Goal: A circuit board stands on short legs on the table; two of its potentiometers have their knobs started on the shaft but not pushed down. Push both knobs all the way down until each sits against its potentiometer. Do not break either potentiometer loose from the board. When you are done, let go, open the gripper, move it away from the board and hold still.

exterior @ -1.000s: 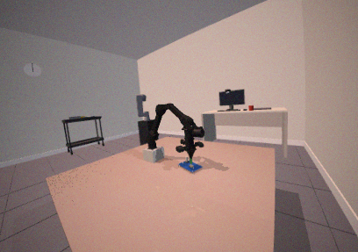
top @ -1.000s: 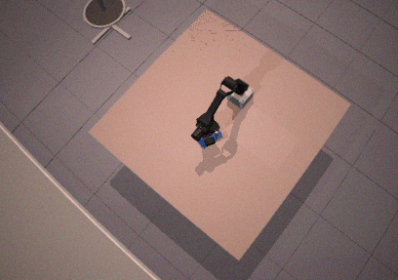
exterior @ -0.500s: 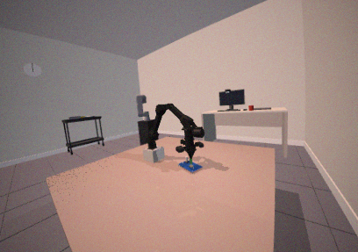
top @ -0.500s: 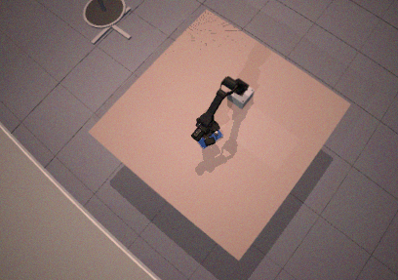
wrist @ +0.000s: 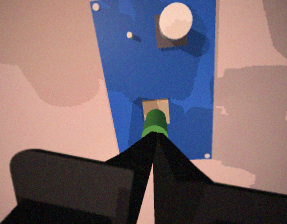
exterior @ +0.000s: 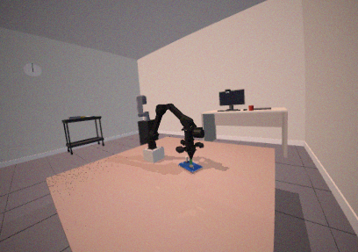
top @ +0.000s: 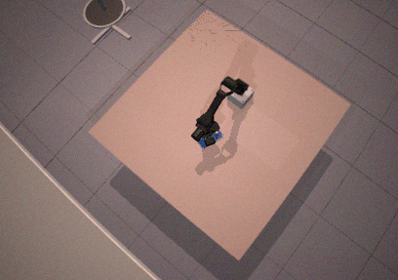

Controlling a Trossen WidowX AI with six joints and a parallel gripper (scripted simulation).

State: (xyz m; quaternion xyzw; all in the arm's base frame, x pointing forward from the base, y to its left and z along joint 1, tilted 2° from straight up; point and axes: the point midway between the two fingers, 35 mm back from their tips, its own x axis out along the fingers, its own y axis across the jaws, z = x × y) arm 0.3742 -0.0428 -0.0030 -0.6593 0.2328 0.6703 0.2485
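Now: gripper tip 1 cm above the green knob. Round my gripper tip: pale grey knob (6 cm behind, 4 cm to the left, 3 cm below).
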